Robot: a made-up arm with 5 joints. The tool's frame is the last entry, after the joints.
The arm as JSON. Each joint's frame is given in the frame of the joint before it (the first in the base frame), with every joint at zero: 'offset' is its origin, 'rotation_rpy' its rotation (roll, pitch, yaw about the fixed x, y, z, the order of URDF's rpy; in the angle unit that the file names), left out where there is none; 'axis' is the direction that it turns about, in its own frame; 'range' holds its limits. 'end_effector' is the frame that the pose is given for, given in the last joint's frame.
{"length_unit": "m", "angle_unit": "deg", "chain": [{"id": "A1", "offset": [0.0, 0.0, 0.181], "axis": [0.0, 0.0, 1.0], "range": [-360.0, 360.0]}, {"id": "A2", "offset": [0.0, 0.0, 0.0], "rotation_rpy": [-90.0, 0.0, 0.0], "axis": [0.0, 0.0, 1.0], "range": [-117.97, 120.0]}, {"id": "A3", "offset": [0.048, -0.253, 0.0], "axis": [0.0, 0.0, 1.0], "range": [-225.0, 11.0]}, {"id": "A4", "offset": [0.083, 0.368, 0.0], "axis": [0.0, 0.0, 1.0], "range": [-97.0, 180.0]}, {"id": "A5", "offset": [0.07, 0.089, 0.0], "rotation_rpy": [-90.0, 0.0, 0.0], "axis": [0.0, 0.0, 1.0], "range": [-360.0, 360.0]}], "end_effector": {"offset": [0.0, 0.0, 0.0]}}
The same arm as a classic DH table. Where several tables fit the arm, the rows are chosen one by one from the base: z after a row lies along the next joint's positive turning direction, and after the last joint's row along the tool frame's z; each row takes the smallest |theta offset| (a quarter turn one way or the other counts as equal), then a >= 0, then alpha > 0; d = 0 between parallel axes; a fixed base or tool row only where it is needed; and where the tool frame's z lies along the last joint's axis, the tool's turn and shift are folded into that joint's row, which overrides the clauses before.
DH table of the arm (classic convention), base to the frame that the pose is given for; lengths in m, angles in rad. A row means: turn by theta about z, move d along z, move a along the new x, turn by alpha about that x. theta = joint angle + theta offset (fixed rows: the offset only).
A1: theta offset 0, d 0.181, a 0, alpha -1.5708
A2: theta offset -1.3833, d 0, a 0.2575, alpha 0
A3: theta offset -0.4093, d 0, a -0.3772, alpha 0
A4: theta offset -1.349, d 0, a -0.07, alpha 1.5708
A5: theta offset 3.1416, d 0.089, a 0, alpha 0
Joint limits (rad, base to tool): -6.2832..6.2832 -2.059..2.0944 -3.927..0.192 -1.693..3.1416 -6.2832..6.2832

